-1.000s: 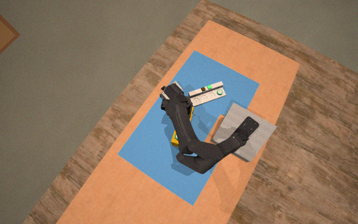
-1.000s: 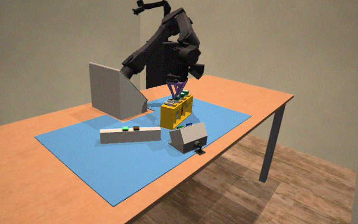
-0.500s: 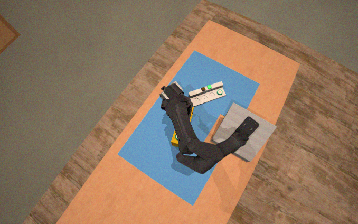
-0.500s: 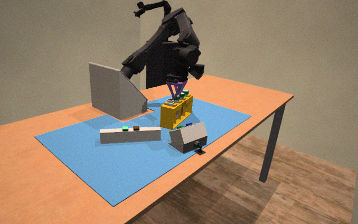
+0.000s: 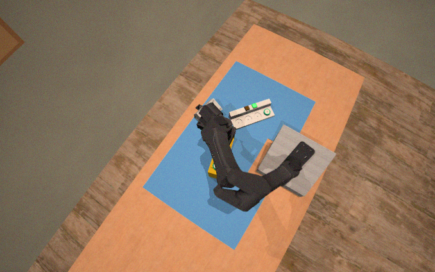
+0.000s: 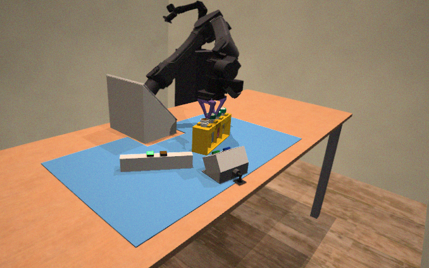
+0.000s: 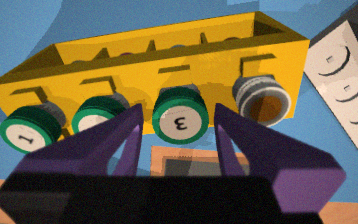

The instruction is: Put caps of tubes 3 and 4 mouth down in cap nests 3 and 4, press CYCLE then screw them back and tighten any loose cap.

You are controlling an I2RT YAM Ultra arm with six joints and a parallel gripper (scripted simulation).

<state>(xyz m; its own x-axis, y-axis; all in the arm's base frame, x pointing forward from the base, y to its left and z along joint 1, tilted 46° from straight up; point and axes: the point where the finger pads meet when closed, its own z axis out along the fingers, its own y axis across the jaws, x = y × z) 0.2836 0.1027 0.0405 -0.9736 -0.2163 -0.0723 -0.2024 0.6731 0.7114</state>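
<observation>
My gripper is now right at the cap 3. Also, from my hand: green key: 15 cm ahead, 13 cm to the right, 5 cm below; blue key: 15 cm ahead, 8 cm to the right, 5 cm below; cap 2: 2 cm behind, 5 cm to the left, 1 cm below.
</observation>
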